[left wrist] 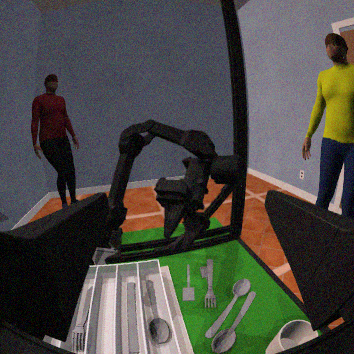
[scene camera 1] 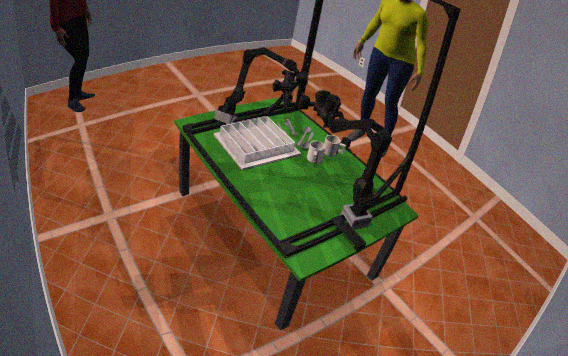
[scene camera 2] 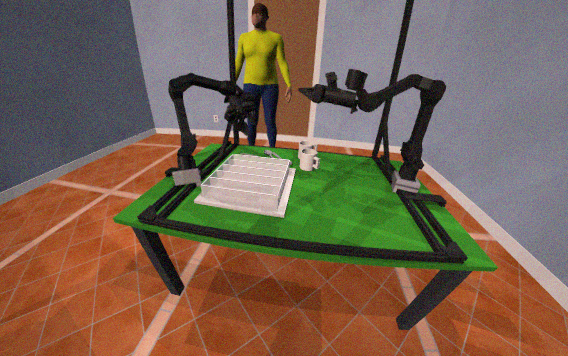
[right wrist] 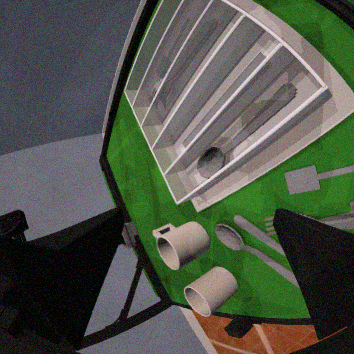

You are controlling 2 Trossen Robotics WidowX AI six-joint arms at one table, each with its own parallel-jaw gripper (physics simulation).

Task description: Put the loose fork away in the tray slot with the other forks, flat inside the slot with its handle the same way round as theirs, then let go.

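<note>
The loose fork lies flat on the green table, right of the tray in the left wrist view, tines toward the bottom of that view. The white tray has long slots. In the left wrist view a fork lies in a slot at its left, tines also toward the bottom. My left gripper is open and empty, high above the table. My right gripper is open and empty, above the table; one finger hides part of the loose fork's handle in the right wrist view.
A spatula lies between tray and fork. Two spoons lie beyond the fork. Two mugs stand near them. The tray also holds a spoon. Black posts rise behind the table.
</note>
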